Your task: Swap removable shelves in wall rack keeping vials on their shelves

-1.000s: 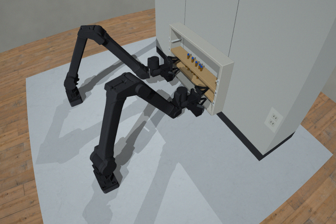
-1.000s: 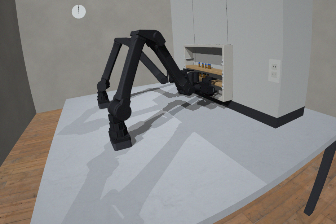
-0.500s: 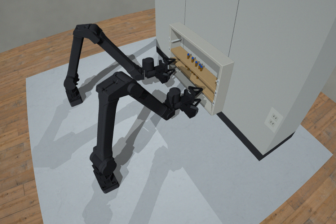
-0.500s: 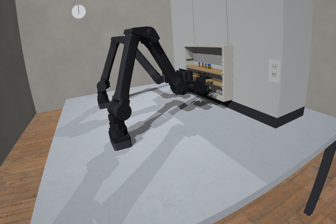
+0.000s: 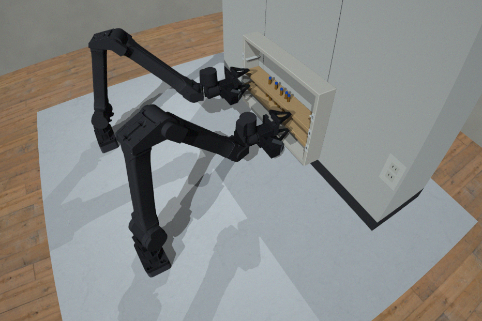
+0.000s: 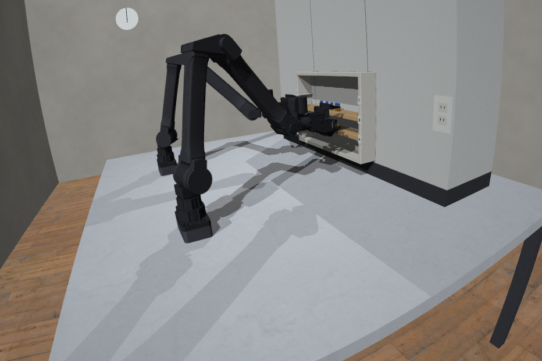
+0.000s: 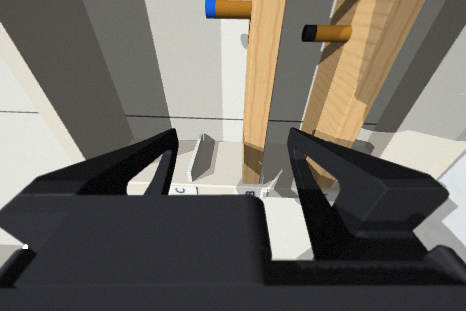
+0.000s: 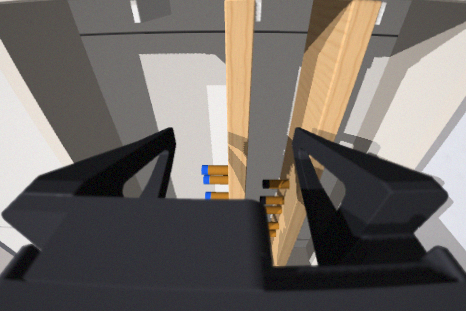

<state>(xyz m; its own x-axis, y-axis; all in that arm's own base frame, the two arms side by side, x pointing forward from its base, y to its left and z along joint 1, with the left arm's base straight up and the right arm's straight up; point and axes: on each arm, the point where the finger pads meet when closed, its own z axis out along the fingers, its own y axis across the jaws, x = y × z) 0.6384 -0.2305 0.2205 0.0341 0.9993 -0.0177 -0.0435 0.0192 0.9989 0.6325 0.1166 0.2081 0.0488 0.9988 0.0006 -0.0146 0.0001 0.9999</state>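
The wall rack is 15 cm to the left of my right hand and 8 cm ahead of it. Also, from my right hand: wall: 27 cm ahead, 20 cm above, 15 cm to the left.
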